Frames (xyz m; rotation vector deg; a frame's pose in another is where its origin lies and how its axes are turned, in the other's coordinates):
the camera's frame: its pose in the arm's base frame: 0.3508 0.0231 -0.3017 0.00 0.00 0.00
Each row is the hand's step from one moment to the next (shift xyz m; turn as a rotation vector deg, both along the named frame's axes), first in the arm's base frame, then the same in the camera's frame.
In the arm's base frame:
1: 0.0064 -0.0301 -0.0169 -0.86 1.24 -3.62
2: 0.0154 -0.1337 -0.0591 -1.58 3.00 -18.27
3: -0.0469 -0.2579 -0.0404 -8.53 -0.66 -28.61
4: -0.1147 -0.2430 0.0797 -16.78 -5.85 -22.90
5: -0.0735 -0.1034 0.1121 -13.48 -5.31 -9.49
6: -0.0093 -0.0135 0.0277 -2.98 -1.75 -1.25
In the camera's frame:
1: 0.0064 -0.0301 -0.0169 -0.86 1.24 -3.62
2: 0.0154 -0.1337 -0.0591 -1.58 3.00 -18.27
3: -0.0469 -0.2579 -0.0404 -8.53 -0.66 -28.61
4: -0.1147 -0.2430 0.0797 -16.78 -5.85 -22.90
5: -0.0735 -0.1034 0.1121 -13.48 -5.31 -9.49
6: -0.0093 -0.0135 0.0277 -2.98 -1.75 -1.25

